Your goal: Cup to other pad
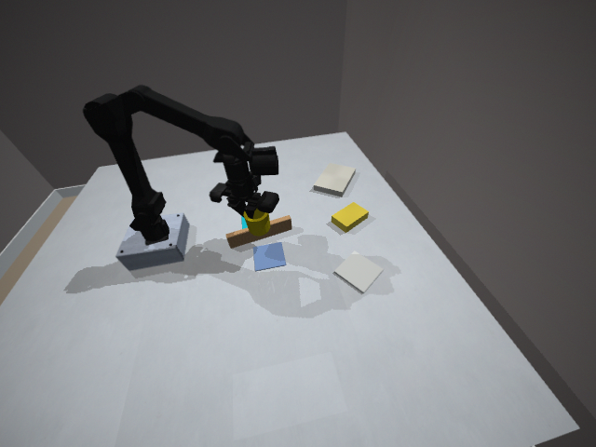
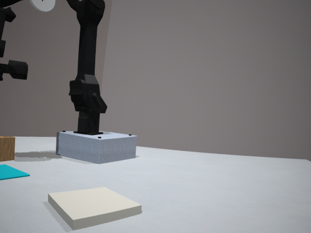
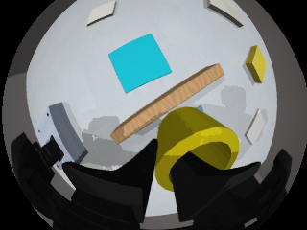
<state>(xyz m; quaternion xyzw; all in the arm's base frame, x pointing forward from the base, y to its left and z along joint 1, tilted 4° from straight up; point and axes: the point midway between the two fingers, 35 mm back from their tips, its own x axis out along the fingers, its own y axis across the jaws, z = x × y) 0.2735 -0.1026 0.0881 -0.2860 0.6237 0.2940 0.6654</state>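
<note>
Now: the cyan pad 3 cm ahead of my gripper tip, 10 cm to the left of it and 12 cm below it. From my gripper tip the other things lie so: yellow cup: 2 cm ahead, 2 cm to the right; then blue pad: 2 cm ahead, 7 cm to the right, 12 cm below; then wooden bar: 3 cm ahead, 2 cm to the left, 9 cm below.
</note>
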